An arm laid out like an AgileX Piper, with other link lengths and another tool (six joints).
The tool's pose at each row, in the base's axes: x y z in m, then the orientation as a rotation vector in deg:
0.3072 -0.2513 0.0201 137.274 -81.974 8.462
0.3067 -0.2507 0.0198 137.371 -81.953 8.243
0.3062 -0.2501 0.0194 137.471 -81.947 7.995
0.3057 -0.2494 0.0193 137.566 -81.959 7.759
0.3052 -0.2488 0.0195 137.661 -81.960 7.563
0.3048 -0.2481 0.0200 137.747 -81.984 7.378
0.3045 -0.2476 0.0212 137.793 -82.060 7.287
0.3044 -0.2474 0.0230 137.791 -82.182 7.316
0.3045 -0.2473 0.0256 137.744 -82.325 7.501
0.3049 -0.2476 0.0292 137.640 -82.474 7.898
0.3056 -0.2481 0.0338 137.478 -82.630 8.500
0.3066 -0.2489 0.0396 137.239 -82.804 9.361
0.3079 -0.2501 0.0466 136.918 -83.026 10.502
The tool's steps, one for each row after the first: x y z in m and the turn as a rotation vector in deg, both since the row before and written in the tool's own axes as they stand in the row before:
-0.0008 0.0001 0.0001 -0.019 -0.159 -0.071
-0.0008 0.0001 0.0002 -0.023 -0.182 -0.066
-0.0009 0.0001 -0.0001 -0.015 -0.179 -0.052
-0.0007 0.0002 -0.0003 -0.003 -0.153 -0.054
-0.0007 0.0002 -0.0007 0.002 -0.151 -0.035
-0.0003 0.0003 -0.0013 0.027 -0.098 0.021
0.0002 0.0004 -0.0017 0.053 -0.025 0.079
0.0006 0.0005 -0.0025 0.087 0.076 0.125
0.0013 0.0006 -0.0033 0.129 0.219 0.173
0.0019 0.0007 -0.0042 0.169 0.357 0.220
0.0027 0.0008 -0.0053 0.222 0.530 0.287
0.0035 0.0010 -0.0062 0.294 0.704 0.377

